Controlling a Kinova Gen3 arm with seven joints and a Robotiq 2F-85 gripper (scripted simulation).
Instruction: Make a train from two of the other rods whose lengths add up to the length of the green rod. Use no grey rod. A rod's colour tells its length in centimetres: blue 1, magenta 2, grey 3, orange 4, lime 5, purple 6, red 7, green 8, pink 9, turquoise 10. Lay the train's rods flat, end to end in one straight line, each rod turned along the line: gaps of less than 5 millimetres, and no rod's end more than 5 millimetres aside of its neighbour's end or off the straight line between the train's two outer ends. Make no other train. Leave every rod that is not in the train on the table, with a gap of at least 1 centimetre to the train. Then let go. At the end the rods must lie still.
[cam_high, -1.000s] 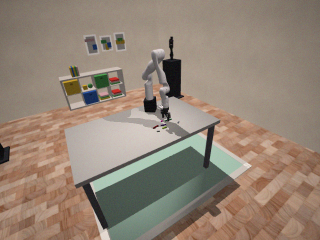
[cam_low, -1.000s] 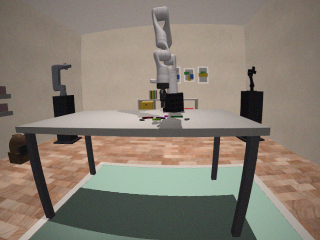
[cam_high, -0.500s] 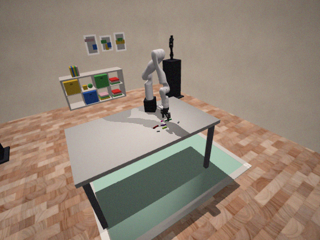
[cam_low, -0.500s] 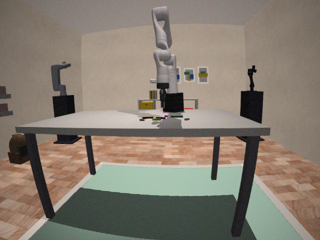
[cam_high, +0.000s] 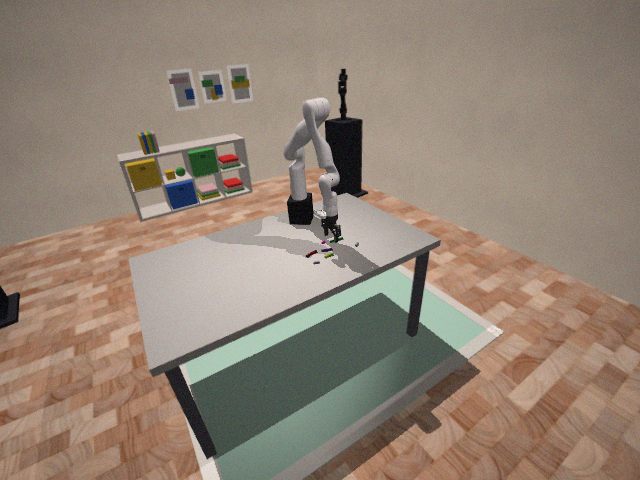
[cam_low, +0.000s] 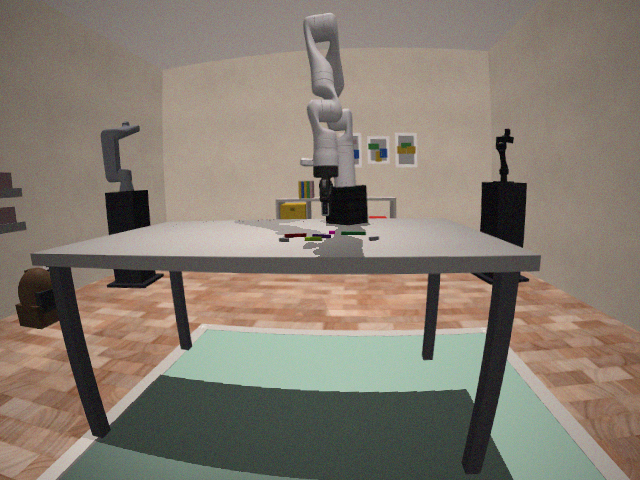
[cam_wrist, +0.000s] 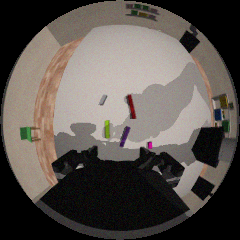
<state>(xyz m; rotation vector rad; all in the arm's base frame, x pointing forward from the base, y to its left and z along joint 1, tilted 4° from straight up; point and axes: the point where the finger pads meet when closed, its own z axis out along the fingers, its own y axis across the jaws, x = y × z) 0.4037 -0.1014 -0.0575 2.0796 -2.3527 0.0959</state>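
Right now my hand is 9 cm past the magenta rod, 7 cm above it and 2 cm to the right of it. From my hand the other things lie so: green rod: 9 cm to the left, 7 cm below, 6 cm behind; then lime rod: 7 cm below, 4 cm to the right, 3 cm ahead; then purple rod: 7 cm below, 2 cm to the right, 2 cm behind.
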